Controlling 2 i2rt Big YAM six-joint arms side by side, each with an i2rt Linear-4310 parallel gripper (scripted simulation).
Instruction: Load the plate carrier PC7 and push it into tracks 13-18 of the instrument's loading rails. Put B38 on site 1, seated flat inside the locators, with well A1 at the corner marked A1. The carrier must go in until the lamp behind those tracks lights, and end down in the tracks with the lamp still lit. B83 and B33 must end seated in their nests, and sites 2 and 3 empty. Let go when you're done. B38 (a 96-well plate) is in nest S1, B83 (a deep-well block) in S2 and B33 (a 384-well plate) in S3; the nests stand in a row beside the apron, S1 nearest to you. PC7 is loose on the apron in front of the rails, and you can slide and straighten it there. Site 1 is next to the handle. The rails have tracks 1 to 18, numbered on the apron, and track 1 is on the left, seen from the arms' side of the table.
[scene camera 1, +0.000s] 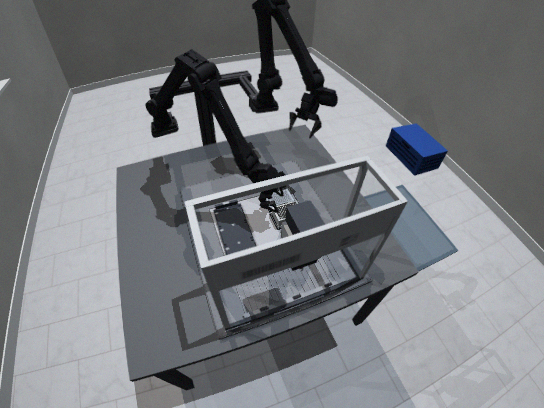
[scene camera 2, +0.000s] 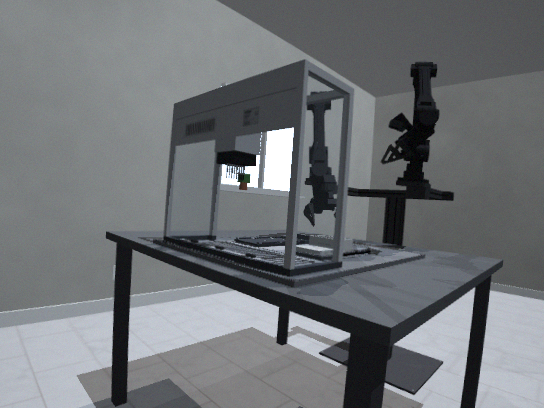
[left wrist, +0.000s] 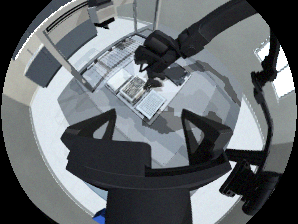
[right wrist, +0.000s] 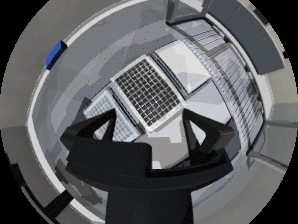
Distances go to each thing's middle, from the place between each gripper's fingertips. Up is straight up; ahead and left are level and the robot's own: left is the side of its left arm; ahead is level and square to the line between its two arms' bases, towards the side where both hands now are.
I see the plate carrier PC7 (scene camera 1: 236, 235) 210 mm to the right of my right hand, 80 mm below it and 20 mm ahead of it.
I see my left gripper 360 mm to the left of the plate carrier PC7, 330 mm above it and 160 mm short of it.
